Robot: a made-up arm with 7 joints.
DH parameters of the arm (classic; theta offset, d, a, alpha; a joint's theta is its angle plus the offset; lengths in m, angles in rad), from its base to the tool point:
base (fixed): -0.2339 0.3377 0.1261 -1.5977
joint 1: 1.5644 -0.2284 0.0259 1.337
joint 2: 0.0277 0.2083 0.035 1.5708
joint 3: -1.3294 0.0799 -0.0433 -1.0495
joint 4: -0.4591 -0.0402 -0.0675 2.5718
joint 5: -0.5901 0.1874 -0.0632 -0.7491
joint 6: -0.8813 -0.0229 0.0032 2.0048
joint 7: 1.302 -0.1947 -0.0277 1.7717
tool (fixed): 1.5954 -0.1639 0 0
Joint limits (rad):
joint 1: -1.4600..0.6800
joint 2: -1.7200..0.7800
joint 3: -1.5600..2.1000
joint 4: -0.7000..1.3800
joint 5: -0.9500..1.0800
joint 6: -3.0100..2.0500
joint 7: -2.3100..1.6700
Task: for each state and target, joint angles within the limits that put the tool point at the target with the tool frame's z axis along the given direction. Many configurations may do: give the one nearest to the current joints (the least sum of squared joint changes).
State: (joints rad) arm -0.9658 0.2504 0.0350 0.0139 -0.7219 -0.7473 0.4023
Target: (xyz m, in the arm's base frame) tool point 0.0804 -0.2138 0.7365 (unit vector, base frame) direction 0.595 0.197 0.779
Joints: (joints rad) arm -1.0678 0.5398 -0.5744 -0.0748 -0.7454 -1.5671 0.0334
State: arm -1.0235 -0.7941 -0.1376 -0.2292 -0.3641 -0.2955 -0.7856
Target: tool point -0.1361 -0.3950 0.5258 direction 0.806 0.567 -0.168
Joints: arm -1.4000 -0.1108 0.2116 0.3228 -0.4324 0.1279 -0.9112
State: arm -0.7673 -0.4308 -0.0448 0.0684 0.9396 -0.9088 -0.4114
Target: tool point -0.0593 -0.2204 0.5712 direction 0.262 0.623 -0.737
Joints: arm -0.8878 -0.8257 0.3891 0.4193 0.6168 -1.0695 -0.3568
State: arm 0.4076 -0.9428 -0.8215 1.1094 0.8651 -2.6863 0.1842
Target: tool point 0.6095 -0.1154 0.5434 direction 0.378 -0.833 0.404
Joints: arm -0.3572 -0.8656 -1.2596 1.0095 0.5656 -2.7016 0.3046
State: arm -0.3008 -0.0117 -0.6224 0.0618 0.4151 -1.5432 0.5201
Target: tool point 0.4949 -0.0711 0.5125 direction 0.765 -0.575 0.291
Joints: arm -0.1225 -0.1864 -0.6463 0.1211 0.0633 -2.1019 0.9872
